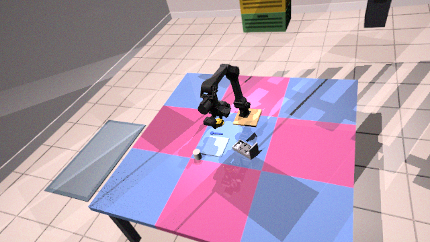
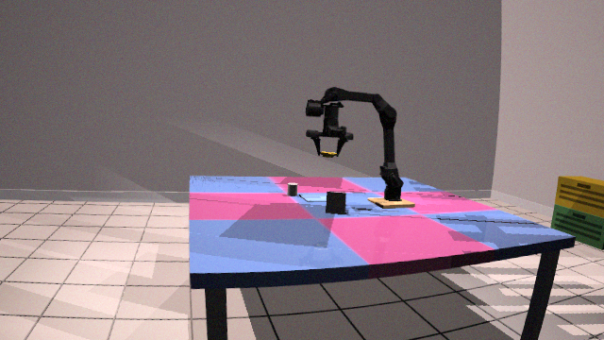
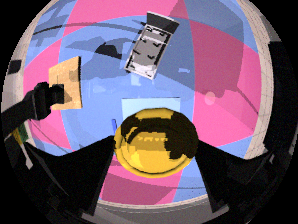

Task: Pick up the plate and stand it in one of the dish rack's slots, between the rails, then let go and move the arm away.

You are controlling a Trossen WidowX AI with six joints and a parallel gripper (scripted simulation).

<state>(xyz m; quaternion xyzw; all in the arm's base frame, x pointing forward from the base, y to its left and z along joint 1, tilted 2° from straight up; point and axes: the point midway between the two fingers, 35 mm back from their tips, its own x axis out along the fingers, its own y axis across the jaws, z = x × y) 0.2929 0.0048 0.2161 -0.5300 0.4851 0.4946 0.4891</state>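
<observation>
Now: the grey dish rack 16 cm below my gripper tip, 13 cm to the left of it and 2 cm behind it. The rest, counted from my gripper tip: pale blue mat: 18 cm below, 5 cm to the right, 1 cm ahead; blue utensil: 18 cm below, 11 cm to the right, 8 cm behind; yellow plate: 1 cm above.
</observation>
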